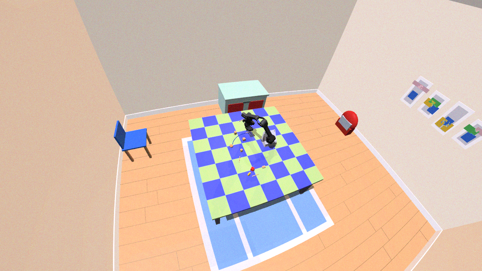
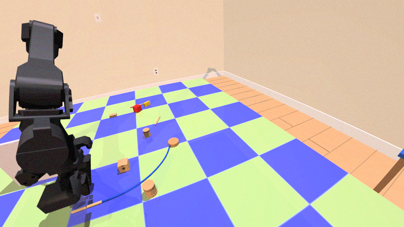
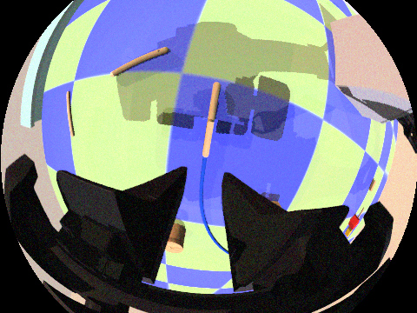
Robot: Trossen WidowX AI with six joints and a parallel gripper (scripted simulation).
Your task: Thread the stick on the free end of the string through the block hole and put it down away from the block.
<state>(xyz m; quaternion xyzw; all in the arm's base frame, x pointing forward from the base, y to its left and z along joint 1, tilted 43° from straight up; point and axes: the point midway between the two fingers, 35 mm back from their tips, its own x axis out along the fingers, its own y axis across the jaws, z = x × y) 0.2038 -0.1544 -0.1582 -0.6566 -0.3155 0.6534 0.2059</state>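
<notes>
Now: the wooden cylinder 140 mm ahead of my gripper tip, 40 mm below it and 10 mm to the right of it. From my gripper tip the other things lie so: wooden block (110 mm to the left, 60 mm ahead, 50 mm below); red block (520 mm to the left, 80 mm ahead, 40 mm below); round wooden button (230 mm ahead, 170 mm to the left, 50 mm below).
</notes>
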